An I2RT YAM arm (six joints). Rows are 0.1 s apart.
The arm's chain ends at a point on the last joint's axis. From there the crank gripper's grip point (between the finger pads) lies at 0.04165 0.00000 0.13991 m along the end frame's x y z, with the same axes.
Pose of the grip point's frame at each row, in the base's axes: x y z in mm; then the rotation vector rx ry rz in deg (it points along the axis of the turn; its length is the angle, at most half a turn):
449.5 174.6 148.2 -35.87 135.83 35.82
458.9 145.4 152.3 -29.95 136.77 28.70
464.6 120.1 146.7 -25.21 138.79 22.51
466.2 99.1 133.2 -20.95 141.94 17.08
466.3 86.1 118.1 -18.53 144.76 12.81
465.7 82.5 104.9 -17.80 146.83 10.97
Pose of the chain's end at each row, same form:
419.3 107.5 274.3 -35.87 135.83 35.82
418.7 89.4 281.0 -29.95 136.77 28.70
420.4 75.6 278.5 -25.21 138.79 22.51
423.0 65.7 268.6 -20.95 141.94 17.08
426.3 61.7 256.4 -18.53 144.76 12.81
429.6 62.3 244.9 -17.80 146.83 10.97

